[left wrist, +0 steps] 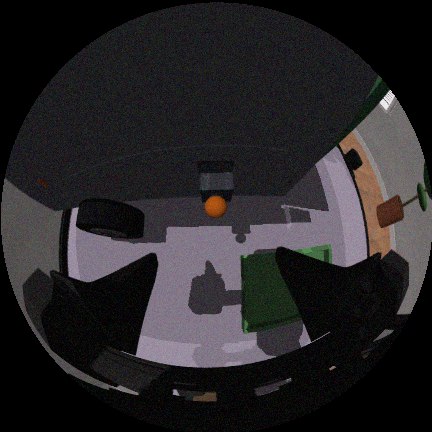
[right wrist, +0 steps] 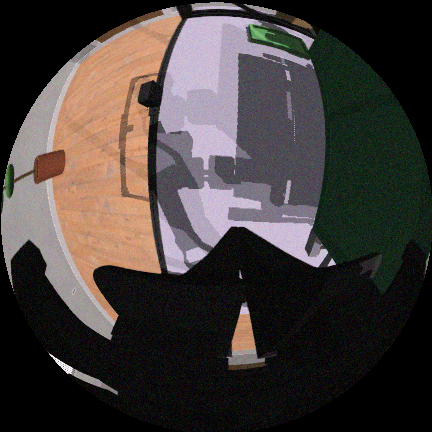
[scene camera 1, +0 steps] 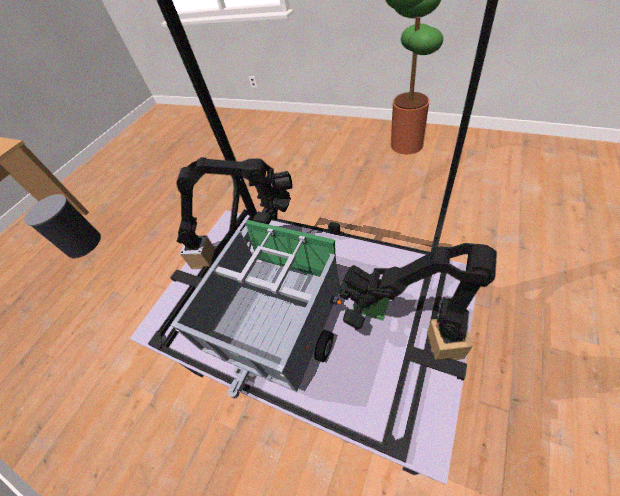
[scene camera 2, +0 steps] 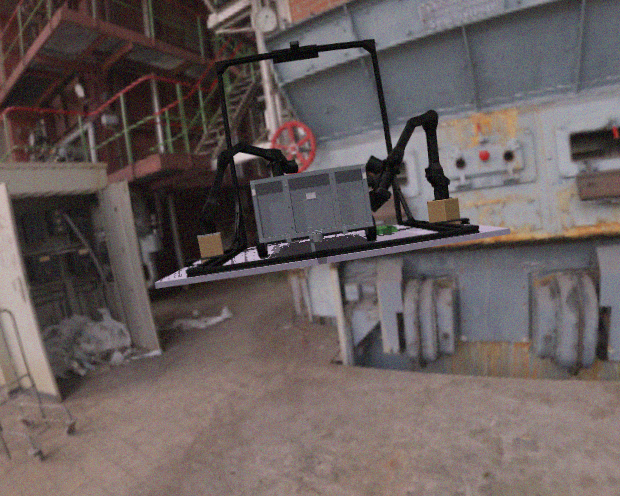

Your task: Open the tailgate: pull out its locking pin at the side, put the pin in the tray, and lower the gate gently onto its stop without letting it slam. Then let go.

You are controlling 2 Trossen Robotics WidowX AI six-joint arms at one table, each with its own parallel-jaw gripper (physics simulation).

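Frame: origin at the left arm's base, x ahead, y left, z up, level; metres.
Seen in the pictures: left gripper, fingertip midpoint: (left wrist: 217, 257) (scene camera 1: 348, 306); right gripper, fingertip midpoint: (right wrist: 236, 233) (scene camera 1: 275, 219); left arm's base, link origin: (scene camera 1: 451, 332) (scene camera 2: 442, 199); right arm's base, link origin: (scene camera 1: 193, 244) (scene camera 2: 208, 234).
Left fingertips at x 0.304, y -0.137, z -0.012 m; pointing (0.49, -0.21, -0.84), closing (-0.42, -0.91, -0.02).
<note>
Offsets run from my left fingertips to a thing's middle. "*": to the spot under its first point.
The green tailgate (scene camera 1: 323, 249) (right wrist: 372, 150) stands upright at the trailer's far end. The locking pin's orange ball end {* dx +0.032, dy -0.014, dz +0.018 m} (scene camera 1: 338, 301) (left wrist: 215, 206) shows at a dark bracket {* dx +0.041, dy -0.021, dz +0.023 m} (left wrist: 216, 181) on the trailer's side. How deep the pin sits is hidden. The green tray {dx -0.100, dy -0.076, dz -0.093 m} (scene camera 1: 380, 308) (scene camera 2: 386, 229) (left wrist: 265, 295) (right wrist: 279, 41) lies beside the trailer; no pin shows in its visible part. My left gripper (left wrist: 217, 257) is wide open and empty, facing the trailer's side, with the ball ahead between its finger lines. My right gripper (right wrist: 236, 233) is shut and empty, outside the tailgate near its top left corner in scene camera 1.
The grey trailer (scene camera 1: 258, 310) (scene camera 2: 310, 206) has a pale frame {* dx +0.240, dy -0.025, dz +0.167 m} (scene camera 1: 268, 283) across it. Its black wheel {dx +0.100, dy +0.110, dz -0.053 m} (scene camera 1: 324, 346) (left wrist: 110, 217) is near the left gripper's side. Black rails (scene camera 1: 310, 413) and upright posts (scene camera 1: 467, 111) surround the mat.
</note>
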